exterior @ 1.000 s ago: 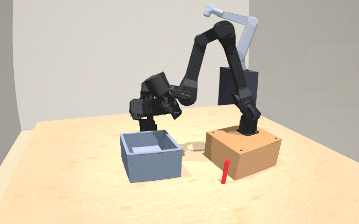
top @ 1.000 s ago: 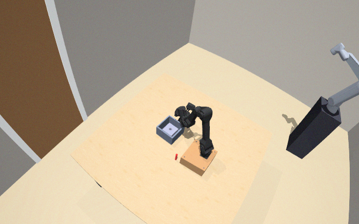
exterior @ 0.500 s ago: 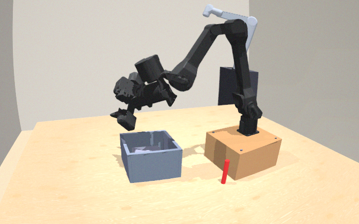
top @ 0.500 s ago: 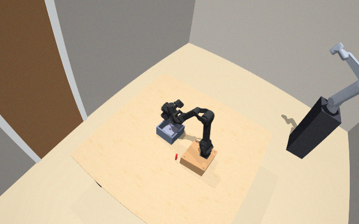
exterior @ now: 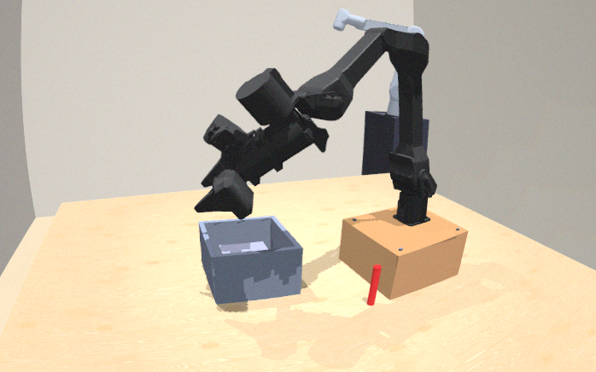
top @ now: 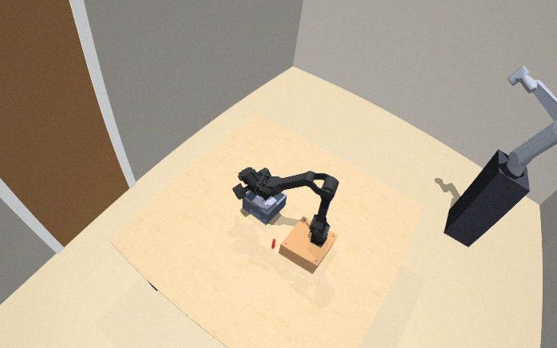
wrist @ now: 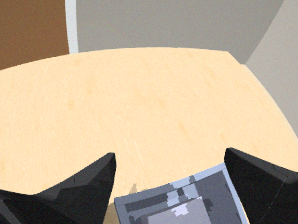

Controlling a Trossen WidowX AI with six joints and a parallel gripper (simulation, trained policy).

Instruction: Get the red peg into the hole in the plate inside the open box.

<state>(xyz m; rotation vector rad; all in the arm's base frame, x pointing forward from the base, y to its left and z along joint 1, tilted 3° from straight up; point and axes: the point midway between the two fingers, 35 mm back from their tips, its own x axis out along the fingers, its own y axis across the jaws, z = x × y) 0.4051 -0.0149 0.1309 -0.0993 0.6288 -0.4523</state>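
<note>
Now: gripper tip 260 mm past the red peg, 140 mm to the right of it and 150 mm above it. The rest, counted from my gripper tip: pale plate 90 mm behind, 30 mm to the right, 140 mm below; grey-blue box 90 mm behind, 30 mm to the right, 160 mm below.
</note>
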